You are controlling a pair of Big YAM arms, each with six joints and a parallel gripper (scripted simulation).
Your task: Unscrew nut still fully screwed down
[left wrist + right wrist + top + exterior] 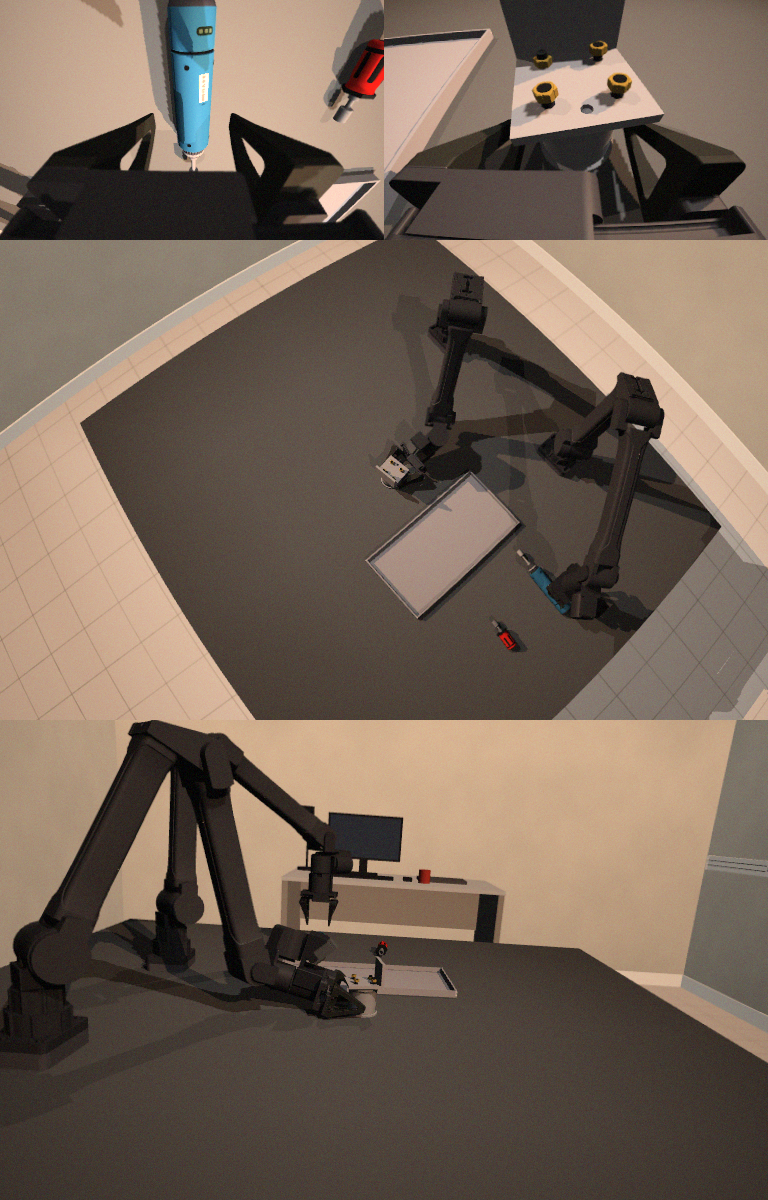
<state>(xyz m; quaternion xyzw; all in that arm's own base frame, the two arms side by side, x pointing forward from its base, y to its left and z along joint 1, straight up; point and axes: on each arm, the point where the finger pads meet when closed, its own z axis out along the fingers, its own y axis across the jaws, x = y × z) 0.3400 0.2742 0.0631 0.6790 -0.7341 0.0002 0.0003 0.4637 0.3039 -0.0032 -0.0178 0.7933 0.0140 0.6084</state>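
My right gripper is now 1 cm below the joint module. From my right hand the other things lie so: shallow grey tray 25 cm to the left, 2 cm below; nut 2 cm ahead, 2 cm to the left, 5 cm above; grey bracket 5 cm above.
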